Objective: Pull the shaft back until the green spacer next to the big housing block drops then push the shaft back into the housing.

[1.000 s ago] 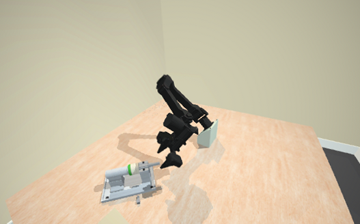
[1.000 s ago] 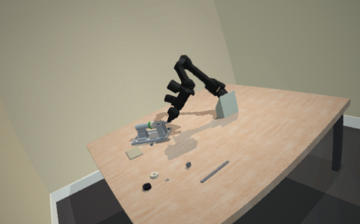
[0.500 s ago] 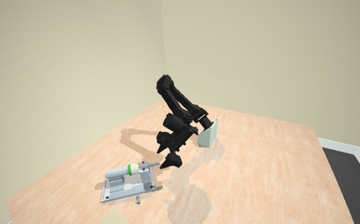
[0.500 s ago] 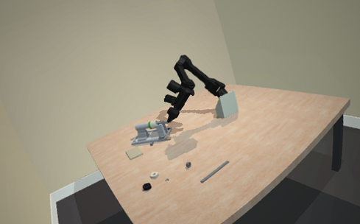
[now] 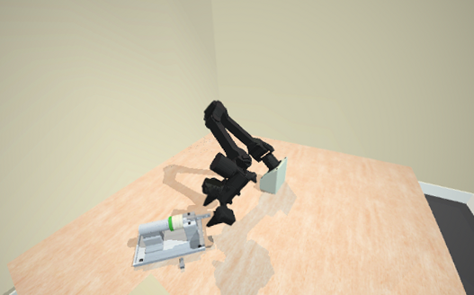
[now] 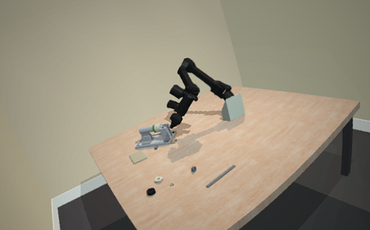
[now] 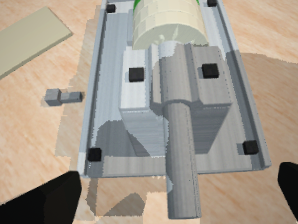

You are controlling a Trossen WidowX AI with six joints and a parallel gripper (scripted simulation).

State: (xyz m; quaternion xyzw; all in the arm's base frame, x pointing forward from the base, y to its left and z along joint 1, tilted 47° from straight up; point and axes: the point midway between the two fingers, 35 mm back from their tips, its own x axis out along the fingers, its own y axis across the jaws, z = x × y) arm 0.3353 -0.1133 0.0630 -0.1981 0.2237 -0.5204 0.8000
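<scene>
My gripper tip is now 60 mm to the left of the grey shaft and 50 mm short of it. From my gripper tip the other things lie so: tan square plate (260 mm ahead, 80 mm below, 20 mm to the right); cream spacer (70 mm to the right, 60 mm ahead); green spacer (90 mm to the right, 80 mm ahead).
</scene>
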